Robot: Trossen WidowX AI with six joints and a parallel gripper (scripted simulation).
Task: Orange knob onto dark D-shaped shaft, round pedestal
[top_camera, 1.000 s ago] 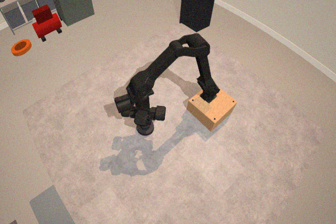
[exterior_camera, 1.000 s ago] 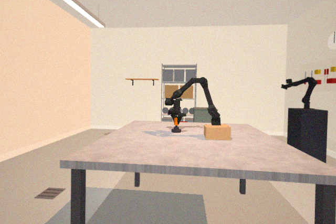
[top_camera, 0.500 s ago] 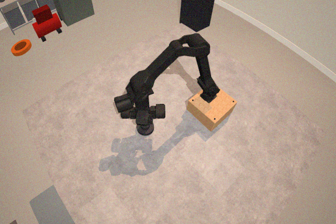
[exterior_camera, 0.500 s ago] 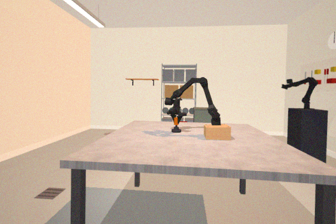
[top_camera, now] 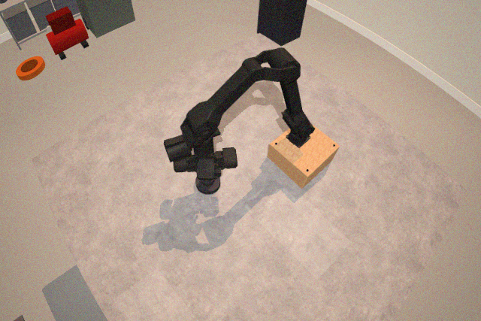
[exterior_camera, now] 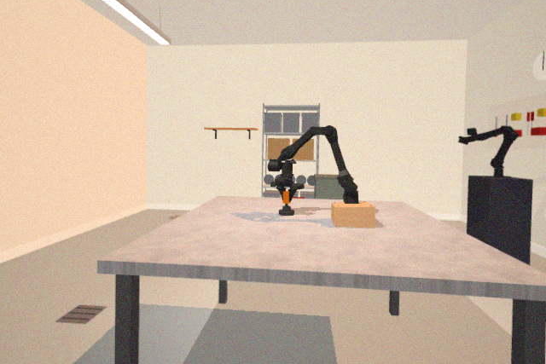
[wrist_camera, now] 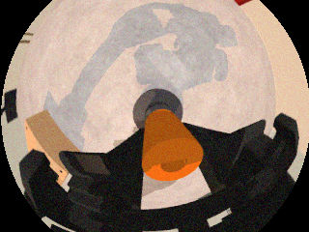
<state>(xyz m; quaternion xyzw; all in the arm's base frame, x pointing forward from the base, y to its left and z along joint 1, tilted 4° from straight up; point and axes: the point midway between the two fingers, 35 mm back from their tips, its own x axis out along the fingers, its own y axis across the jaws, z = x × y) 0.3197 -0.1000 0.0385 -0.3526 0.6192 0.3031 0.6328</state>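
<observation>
Right now my gripper tip is 20 mm below the orange knob. Round my gripper tip: dark round pedestal: 40 mm below.
</observation>
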